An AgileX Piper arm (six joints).
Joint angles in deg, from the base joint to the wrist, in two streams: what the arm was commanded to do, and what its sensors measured. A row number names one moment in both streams.
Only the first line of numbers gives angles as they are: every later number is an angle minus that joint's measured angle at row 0.
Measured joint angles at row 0:
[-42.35 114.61 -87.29 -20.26 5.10 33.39]
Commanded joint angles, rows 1 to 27:
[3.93 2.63 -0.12 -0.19 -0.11 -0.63]
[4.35 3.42 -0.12 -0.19 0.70 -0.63]
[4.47 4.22 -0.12 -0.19 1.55 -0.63]
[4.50 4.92 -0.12 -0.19 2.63 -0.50]
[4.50 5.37 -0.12 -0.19 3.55 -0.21]
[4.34 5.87 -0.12 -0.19 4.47 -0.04]
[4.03 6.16 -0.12 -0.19 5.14 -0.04]
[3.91 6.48 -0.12 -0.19 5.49 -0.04]
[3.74 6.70 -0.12 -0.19 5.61 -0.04]
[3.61 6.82 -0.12 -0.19 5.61 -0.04]
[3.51 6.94 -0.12 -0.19 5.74 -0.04]
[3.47 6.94 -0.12 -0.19 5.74 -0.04]
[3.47 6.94 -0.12 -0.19 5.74 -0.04]
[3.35 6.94 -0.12 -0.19 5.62 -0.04]
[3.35 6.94 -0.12 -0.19 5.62 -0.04]
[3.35 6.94 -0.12 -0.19 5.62 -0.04]
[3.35 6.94 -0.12 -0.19 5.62 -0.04]
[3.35 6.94 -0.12 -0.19 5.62 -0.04]
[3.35 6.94 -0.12 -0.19 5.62 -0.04]
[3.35 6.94 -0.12 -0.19 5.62 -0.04]
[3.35 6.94 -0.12 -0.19 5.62 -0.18]
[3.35 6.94 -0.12 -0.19 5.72 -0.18]
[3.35 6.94 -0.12 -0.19 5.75 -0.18]
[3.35 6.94 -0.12 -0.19 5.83 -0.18]
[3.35 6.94 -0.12 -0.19 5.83 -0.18]
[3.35 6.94 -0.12 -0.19 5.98 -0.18]
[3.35 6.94 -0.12 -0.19 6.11 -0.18]
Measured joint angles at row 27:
[3.63 6.69 0.00 0.49 4.63 0.05]
